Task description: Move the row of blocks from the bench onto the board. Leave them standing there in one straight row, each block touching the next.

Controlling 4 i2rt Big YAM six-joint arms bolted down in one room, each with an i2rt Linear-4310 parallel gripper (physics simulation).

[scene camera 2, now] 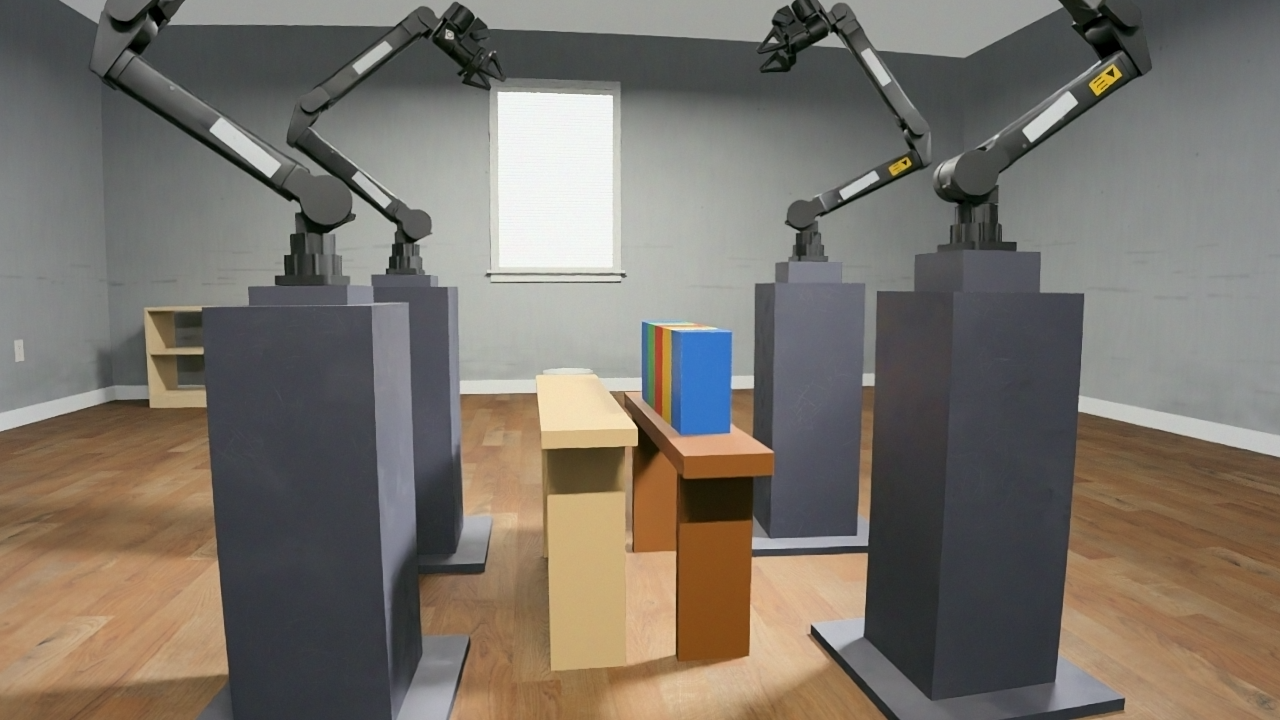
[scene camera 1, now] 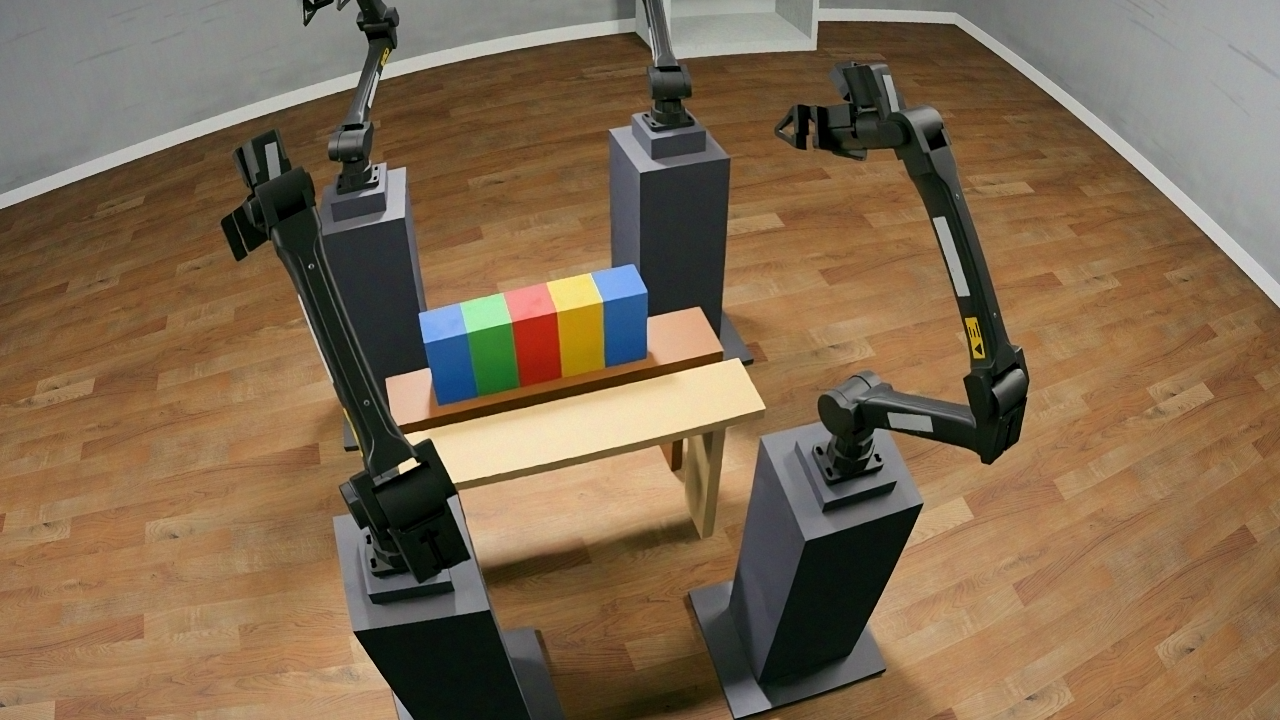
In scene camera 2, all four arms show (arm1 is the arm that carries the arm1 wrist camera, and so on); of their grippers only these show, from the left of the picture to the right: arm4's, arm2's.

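Note:
Five blocks stand upright on the brown bench (scene camera 1: pixel 684 333) (scene camera 2: pixel 725 464) in one touching row. From left in scene camera 1 they are blue (scene camera 1: pixel 449 360), green (scene camera 1: pixel 492 347), red (scene camera 1: pixel 536 333), yellow (scene camera 1: pixel 580 325) and blue (scene camera 1: pixel 624 317) (scene camera 2: pixel 703 385). The pale wooden board (scene camera 1: pixel 608 420) (scene camera 2: pixel 586 435) lies alongside the bench, a little apart, with no block on it. In scene camera 2, arm4's gripper (scene camera 2: pixel 486 75) and arm2's gripper (scene camera 2: pixel 769 55) are open and empty, high above the pedestals. Arm1's and arm3's grippers are outside that view. In scene camera 1, the front right arm's gripper (scene camera 1: pixel 789 127) is raised, far from the blocks.
Four dark pedestals (scene camera 1: pixel 827 573) (scene camera 1: pixel 420 644) (scene camera 1: pixel 671 223) (scene camera 1: pixel 371 286) surround the bench and board, one arm on each. A white cabinet (scene camera 1: pixel 815 26) stands at the back in scene camera 1. A pale shelf (scene camera 2: pixel 161 358) stands at the left wall in scene camera 2.

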